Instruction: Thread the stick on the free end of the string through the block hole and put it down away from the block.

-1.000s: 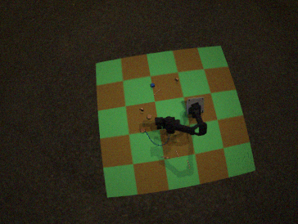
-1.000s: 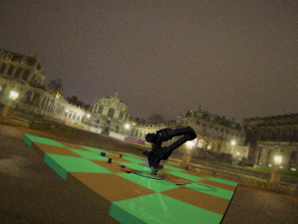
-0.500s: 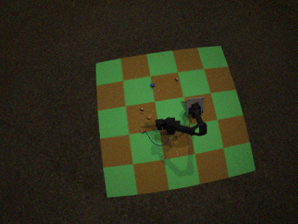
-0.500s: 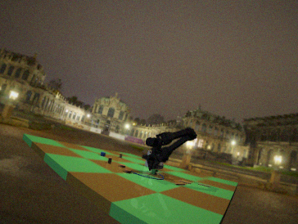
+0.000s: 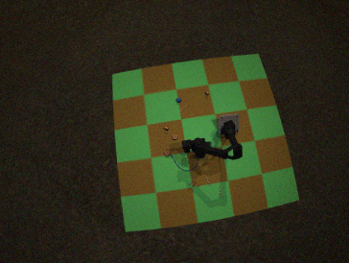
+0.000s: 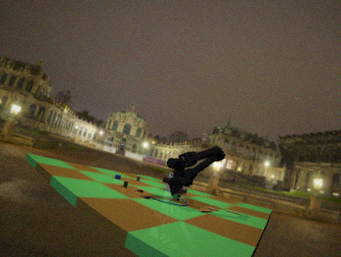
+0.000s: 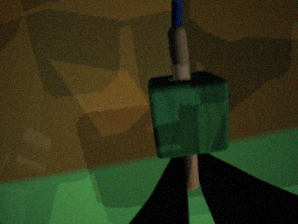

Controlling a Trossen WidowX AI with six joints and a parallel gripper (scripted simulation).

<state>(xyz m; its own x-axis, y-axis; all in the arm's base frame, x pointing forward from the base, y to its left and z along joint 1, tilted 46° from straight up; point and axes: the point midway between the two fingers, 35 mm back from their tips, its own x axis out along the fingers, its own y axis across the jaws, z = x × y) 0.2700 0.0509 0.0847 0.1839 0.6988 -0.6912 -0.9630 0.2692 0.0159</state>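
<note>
My gripper tip is 10 mm short of the green block and 30 mm to the right of it. The rest, counted from my gripper tip: thin wooden stick 10 mm ahead, 40 mm to the left; then blue object 20 mm ahead, 420 mm to the right; then round wooden button 210 mm ahead, 40 mm to the right.
</note>
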